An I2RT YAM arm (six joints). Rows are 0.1 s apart.
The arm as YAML. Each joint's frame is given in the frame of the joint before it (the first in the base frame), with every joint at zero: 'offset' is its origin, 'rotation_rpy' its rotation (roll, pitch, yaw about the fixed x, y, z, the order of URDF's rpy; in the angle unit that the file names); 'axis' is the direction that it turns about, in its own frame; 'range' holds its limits. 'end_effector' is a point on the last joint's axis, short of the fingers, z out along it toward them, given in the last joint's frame.
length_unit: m
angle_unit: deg
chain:
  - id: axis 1
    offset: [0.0, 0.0, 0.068]
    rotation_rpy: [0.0, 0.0, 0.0]
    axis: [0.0, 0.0, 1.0]
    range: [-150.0, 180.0]
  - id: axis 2
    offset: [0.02, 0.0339, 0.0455]
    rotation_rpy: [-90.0, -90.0, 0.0]
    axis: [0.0, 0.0, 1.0]
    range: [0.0, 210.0]
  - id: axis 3
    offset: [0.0, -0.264, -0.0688]
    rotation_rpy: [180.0, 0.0, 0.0]
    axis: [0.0, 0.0, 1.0]
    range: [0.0, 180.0]
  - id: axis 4
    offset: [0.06, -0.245, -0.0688]
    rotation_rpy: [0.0, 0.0, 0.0]
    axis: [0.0, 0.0, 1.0]
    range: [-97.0, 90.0]
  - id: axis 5
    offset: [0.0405, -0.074, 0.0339]
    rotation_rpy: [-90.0, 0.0, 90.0]
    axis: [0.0, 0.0, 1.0]
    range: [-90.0, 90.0]
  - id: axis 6
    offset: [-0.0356, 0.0, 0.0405]
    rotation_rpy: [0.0, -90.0, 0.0]
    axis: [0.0, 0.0, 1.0]
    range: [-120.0, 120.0]
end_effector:
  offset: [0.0, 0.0, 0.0]
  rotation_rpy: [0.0, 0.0, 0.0]
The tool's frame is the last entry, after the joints.
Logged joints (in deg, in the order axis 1, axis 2, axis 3, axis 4, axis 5, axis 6), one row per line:
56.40 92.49 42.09 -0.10 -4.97 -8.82
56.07 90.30 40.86 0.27 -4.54 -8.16
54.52 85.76 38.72 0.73 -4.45 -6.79
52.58 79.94 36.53 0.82 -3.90 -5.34
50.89 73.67 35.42 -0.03 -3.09 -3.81
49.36 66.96 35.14 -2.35 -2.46 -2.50
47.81 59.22 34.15 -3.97 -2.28 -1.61
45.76 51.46 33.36 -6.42 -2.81 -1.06
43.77 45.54 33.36 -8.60 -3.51 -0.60
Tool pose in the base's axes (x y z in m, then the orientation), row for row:
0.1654 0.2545 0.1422 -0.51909 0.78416 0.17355 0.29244
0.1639 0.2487 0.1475 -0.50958 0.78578 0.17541 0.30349
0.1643 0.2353 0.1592 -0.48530 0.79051 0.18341 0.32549
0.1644 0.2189 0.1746 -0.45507 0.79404 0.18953 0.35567
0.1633 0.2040 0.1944 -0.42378 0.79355 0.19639 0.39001
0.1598 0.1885 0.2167 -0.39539 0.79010 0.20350 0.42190
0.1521 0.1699 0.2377 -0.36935 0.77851 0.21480 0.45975
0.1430 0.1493 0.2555 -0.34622 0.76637 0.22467 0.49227
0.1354 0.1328 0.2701 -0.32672 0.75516 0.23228 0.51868
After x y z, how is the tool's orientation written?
As a quaternion, x y z w.
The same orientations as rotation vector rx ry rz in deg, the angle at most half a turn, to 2 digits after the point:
-79.25 119.71 26.50
-77.37 119.30 26.63
-72.89 118.72 27.55
-67.35 117.52 28.05
-61.71 115.56 28.60
-56.73 113.37 29.20
-52.10 109.81 30.30
-48.14 106.55 31.24
-44.91 103.79 31.93

